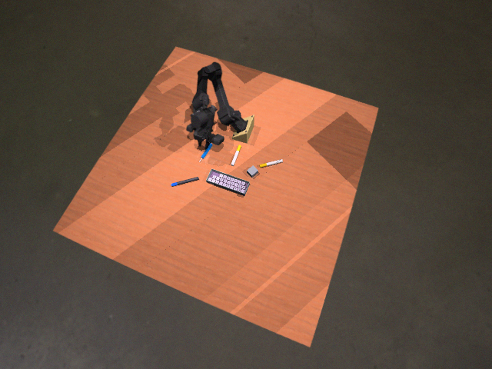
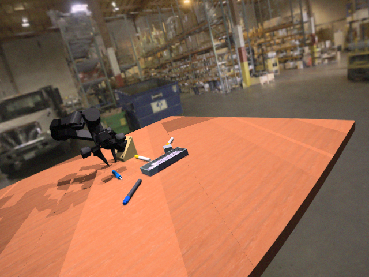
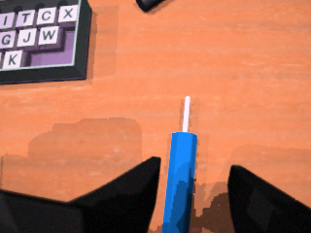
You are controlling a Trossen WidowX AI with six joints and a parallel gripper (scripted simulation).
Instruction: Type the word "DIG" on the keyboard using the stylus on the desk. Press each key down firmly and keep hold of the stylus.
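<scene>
Now: gripper tip 6 cm above the blue stylus and 1 cm short of it. The rest, counted from my gripper tip: D key: 15 cm to the left, 13 cm ahead, 5 cm below; then grey cube: 27 cm to the left, 5 cm below, 5 cm ahead; then black pen: 19 cm ahead, 7 cm to the right, 6 cm below.
</scene>
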